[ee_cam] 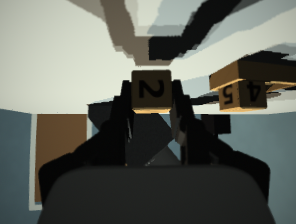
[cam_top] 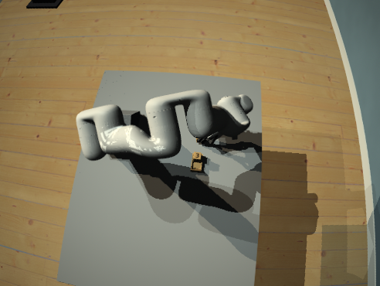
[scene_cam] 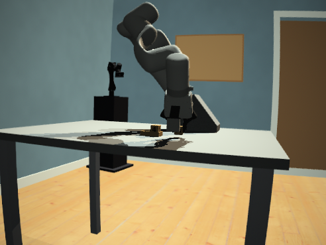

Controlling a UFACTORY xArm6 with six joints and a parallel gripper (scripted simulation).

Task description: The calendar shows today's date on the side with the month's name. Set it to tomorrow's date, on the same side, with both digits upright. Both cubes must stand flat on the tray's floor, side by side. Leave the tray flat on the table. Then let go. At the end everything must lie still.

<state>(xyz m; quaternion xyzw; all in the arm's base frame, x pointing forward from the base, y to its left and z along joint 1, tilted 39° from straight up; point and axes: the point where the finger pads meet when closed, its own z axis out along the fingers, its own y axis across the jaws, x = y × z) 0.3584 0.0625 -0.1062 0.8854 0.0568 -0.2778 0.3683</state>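
My hand is 11 cm to the left of the wooden calendar tray and 3 cm above it. Round my hand: wooden number cube 2 cm below, 1 cm behind.
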